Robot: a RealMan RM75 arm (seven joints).
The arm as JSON. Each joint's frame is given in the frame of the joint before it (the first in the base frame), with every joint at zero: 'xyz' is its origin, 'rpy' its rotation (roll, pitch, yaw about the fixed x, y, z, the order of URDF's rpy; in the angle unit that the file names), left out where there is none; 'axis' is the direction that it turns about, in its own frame. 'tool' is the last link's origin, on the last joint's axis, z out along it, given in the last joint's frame.
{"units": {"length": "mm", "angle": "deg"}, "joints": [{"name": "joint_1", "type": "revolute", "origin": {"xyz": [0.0, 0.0, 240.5]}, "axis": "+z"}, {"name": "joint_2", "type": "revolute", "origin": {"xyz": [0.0, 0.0, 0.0], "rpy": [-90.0, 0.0, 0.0]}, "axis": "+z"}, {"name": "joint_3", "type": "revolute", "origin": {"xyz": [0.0, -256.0, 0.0], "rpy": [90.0, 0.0, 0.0]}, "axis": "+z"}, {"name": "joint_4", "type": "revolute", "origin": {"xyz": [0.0, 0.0, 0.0], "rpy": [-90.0, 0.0, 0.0]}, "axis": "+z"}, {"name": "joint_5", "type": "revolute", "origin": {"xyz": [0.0, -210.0, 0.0], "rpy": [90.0, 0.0, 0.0]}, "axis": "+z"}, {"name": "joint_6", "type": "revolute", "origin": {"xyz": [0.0, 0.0, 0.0], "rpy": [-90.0, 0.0, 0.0]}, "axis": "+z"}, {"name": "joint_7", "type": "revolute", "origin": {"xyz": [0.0, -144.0, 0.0], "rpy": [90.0, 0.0, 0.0]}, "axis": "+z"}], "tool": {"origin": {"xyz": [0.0, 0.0, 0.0]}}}
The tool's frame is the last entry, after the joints.
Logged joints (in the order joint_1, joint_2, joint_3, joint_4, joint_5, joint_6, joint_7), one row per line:
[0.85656, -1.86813, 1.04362, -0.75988, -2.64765, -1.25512, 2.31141]
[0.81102, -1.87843, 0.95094, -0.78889, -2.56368, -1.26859, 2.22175]
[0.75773, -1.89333, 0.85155, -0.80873, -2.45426, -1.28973, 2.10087]
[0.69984, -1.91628, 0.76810, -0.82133, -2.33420, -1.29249, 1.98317]
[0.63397, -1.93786, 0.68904, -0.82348, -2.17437, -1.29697, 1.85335]
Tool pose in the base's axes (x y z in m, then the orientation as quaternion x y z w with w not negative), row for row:
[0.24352, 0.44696, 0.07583, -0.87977, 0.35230, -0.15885, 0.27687]
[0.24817, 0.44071, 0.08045, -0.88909, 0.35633, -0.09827, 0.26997]
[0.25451, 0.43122, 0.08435, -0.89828, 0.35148, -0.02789, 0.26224]
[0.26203, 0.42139, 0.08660, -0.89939, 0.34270, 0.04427, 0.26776]
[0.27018, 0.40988, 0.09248, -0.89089, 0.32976, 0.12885, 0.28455]
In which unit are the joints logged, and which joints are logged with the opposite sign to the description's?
The joints are logged in radians. Opposite sign: joint_2, joint_3.
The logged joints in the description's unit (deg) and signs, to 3 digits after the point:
[49.077, 107.036, -59.795, -43.538, -151.699, -71.913, 132.434]
[46.468, 107.626, -54.485, -45.200, -146.888, -72.685, 127.297]
[43.415, 108.480, -48.790, -46.337, -140.619, -73.896, 120.371]
[40.098, 109.795, -44.009, -47.059, -133.740, -74.054, 113.627]
[36.324, 111.031, -39.479, -47.182, -124.582, -74.311, 106.189]

